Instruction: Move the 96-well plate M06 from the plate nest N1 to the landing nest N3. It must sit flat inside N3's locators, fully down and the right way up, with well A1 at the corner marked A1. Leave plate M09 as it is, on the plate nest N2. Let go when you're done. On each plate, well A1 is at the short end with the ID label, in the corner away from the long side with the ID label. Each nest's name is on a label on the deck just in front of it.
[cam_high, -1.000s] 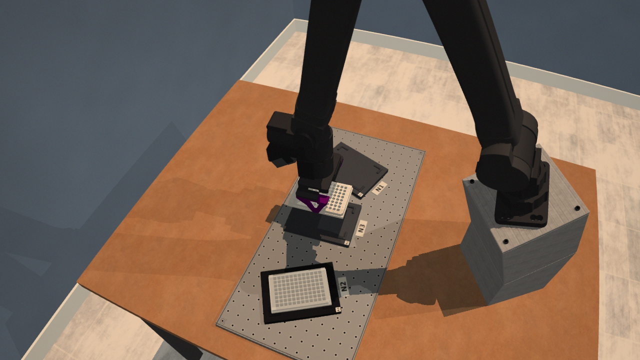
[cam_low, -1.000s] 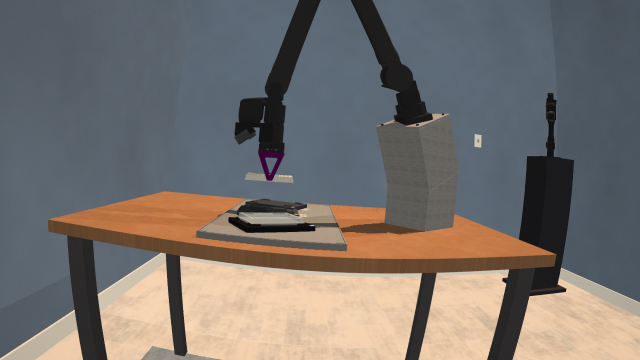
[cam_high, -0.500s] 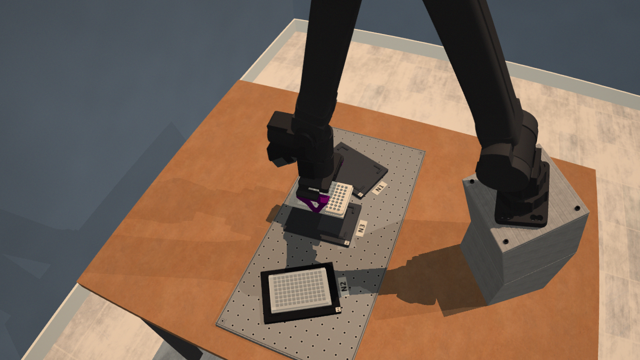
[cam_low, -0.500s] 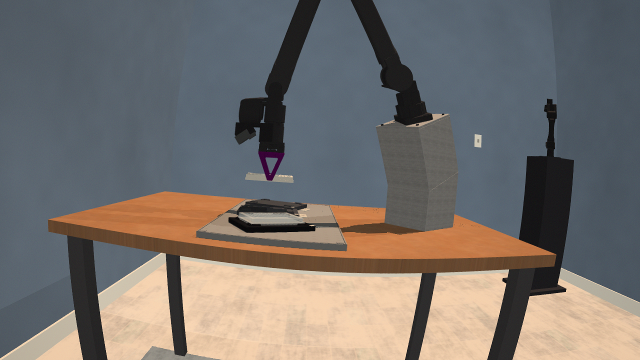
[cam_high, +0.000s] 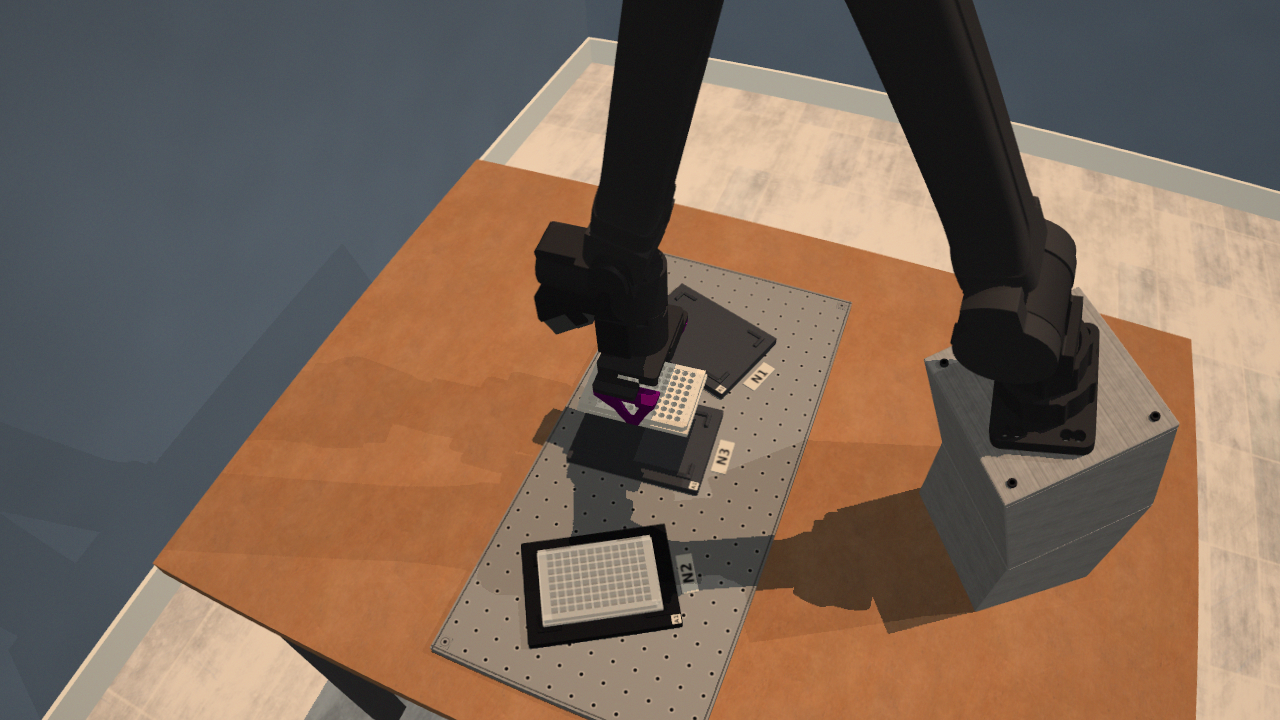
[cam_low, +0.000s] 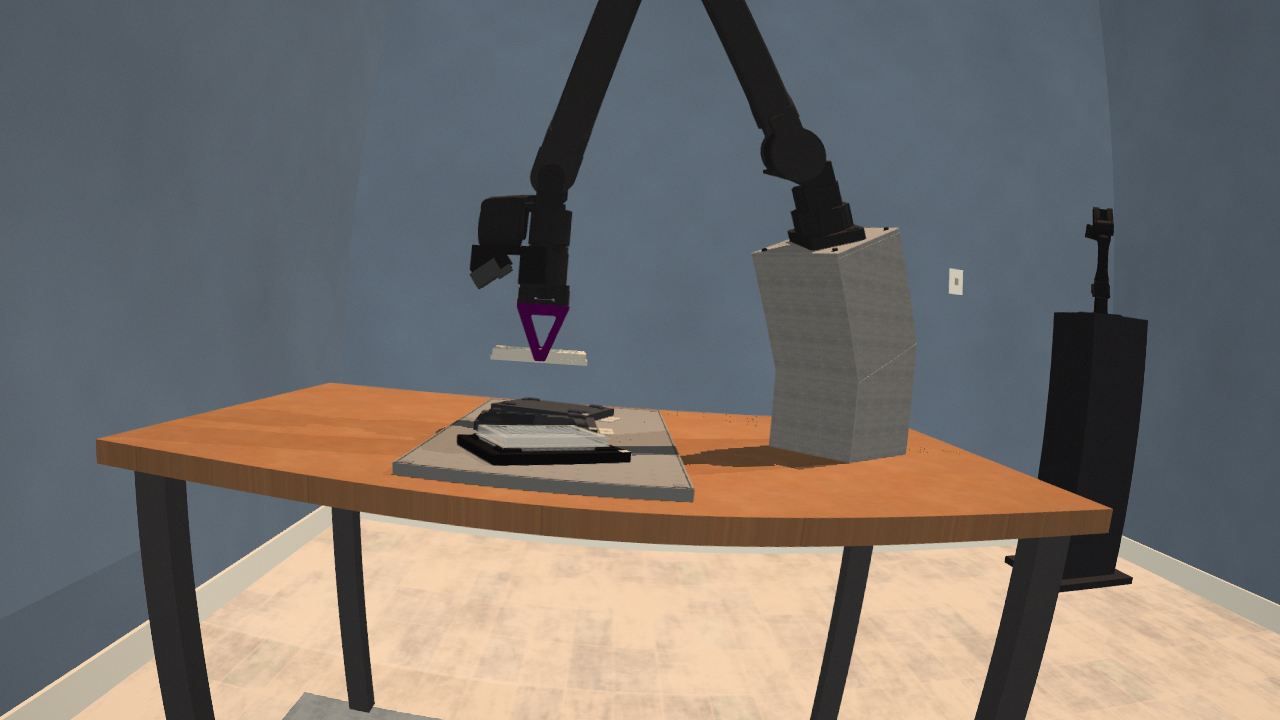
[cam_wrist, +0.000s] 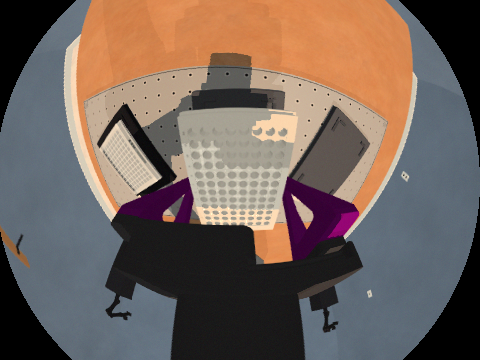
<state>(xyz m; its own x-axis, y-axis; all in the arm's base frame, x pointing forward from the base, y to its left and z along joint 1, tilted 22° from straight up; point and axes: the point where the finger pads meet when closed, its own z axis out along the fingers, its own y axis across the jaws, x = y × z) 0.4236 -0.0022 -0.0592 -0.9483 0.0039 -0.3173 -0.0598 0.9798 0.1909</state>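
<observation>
Right now my hand is 100 mm above the landing nest N3. Also, from my hand: label N1: 140 mm to the right, 100 mm below, 100 mm behind; then plate M06: right at my hand; then plate nest N1: 170 mm to the right, 100 mm below, 10 mm behind.
</observation>
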